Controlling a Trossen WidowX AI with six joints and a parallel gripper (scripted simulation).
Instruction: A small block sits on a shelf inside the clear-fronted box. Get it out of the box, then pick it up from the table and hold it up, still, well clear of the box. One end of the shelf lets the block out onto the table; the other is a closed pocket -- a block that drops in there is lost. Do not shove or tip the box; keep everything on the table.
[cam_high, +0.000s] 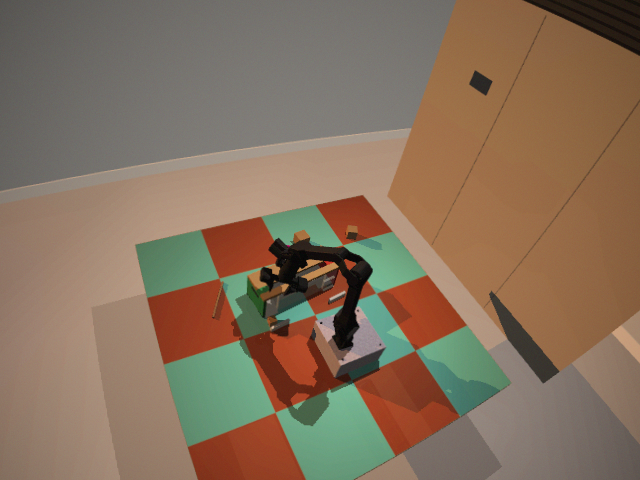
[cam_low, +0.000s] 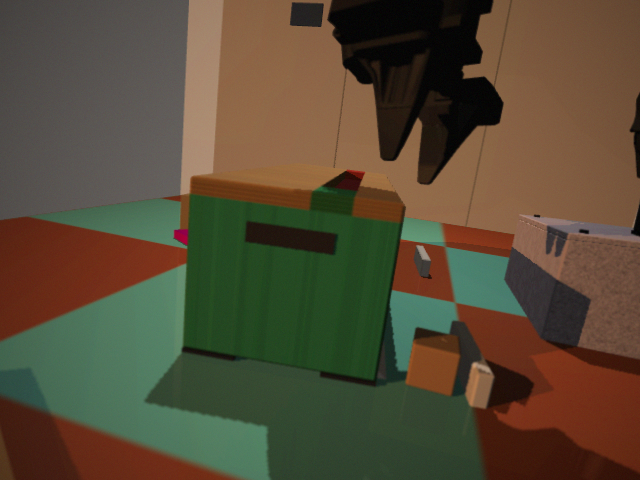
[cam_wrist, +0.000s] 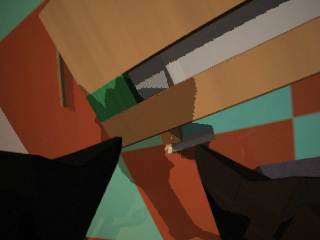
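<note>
Right now my gripper tip is 130 mm above the block, 40 mm past it and 20 mm to the right of it. Round my gripper tip: wooden stick: 210 mm to the left, 140 mm below, 130 mm ahead; box: 120 mm to the right, 80 mm below, 60 mm ahead.
</note>
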